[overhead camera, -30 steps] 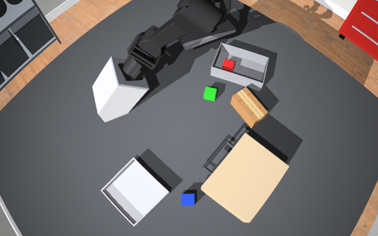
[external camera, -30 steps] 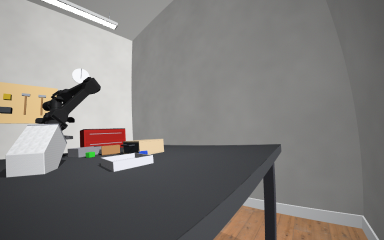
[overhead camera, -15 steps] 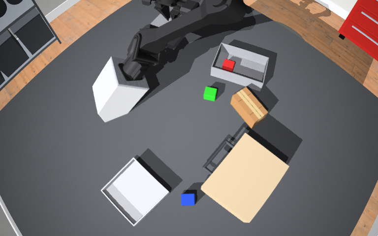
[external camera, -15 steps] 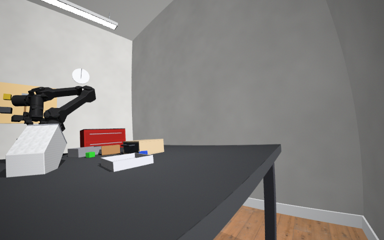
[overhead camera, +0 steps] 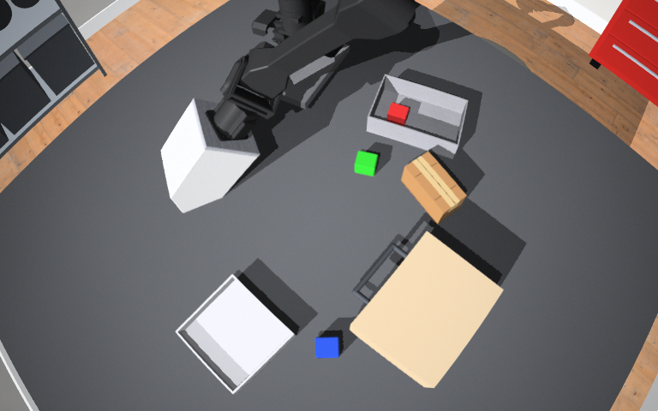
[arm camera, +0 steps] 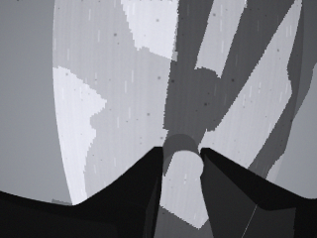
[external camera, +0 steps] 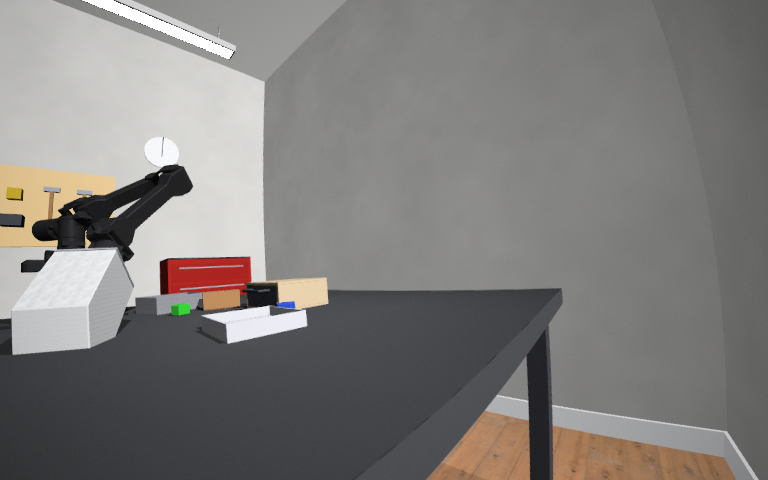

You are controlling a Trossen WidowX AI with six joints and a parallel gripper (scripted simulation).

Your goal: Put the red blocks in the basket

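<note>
Right now my hand is 410 mm short of the white basket, 370 mm to the left of it and 80 mm above it. The rest, counted from my hand: brown cardboard box 370 mm ahead, 60 mm to the left, 60 mm below; knobbed lid 40 mm below; tan drawer unit 550 mm ahead, 90 mm to the right, 60 mm below.
</note>
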